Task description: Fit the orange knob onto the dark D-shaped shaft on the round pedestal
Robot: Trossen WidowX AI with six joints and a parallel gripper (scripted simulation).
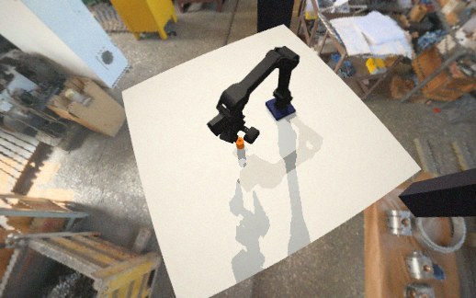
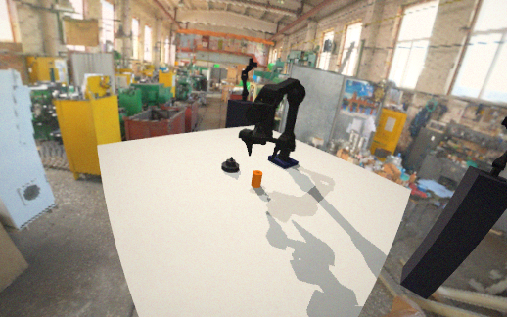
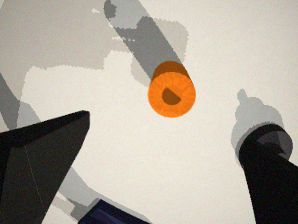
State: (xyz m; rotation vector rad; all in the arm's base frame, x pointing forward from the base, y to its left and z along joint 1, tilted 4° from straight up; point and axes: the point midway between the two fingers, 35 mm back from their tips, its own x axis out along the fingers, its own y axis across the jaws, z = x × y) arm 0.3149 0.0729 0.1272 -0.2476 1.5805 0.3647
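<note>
Now: gripper tip 90 mm above the orange knob. From my gripper tip the other things lie so: pedestal (170 mm to the right, 90 mm below, 10 mm behind).
</note>
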